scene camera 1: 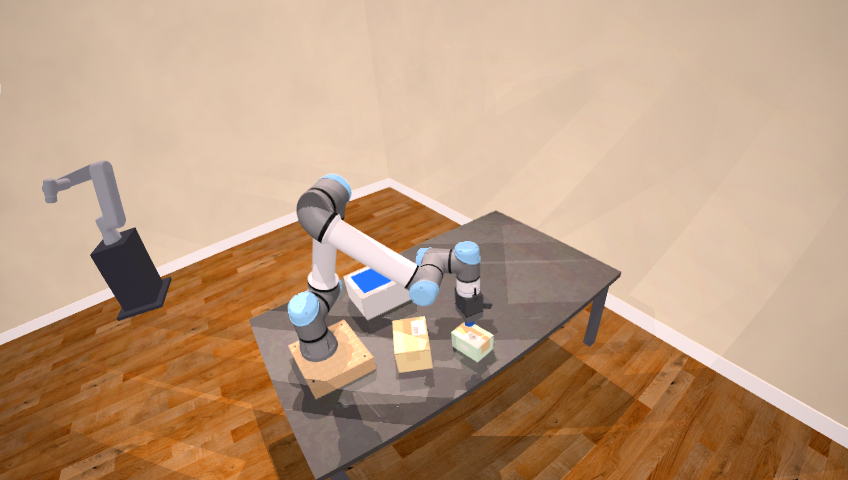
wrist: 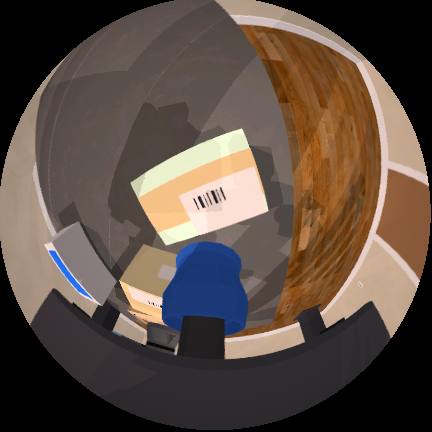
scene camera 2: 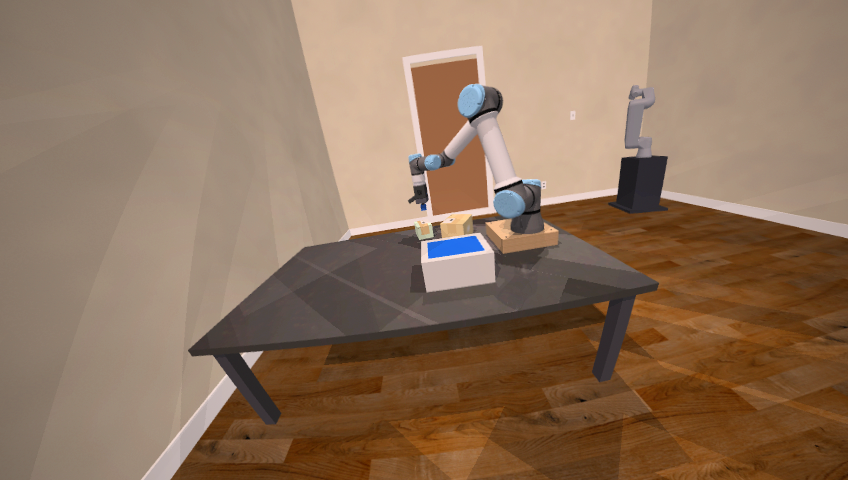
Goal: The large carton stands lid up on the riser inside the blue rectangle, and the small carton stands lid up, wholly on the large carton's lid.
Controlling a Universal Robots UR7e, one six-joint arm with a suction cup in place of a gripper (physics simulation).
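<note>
The small pale green carton stands on the table, its tape and barcode label facing up. The larger tan carton stands beside it on the table, a label on its top. The white riser bears the blue rectangle, with no carton on it. My gripper, a blue suction cup, is open and holds nothing. It hangs a little above the small carton, with a gap in the scene camera 2 view.
My arm stands on a wooden base beside the large carton on the dark table. The small carton is near a long table edge. A second grey arm on a black pedestal stands away from the table.
</note>
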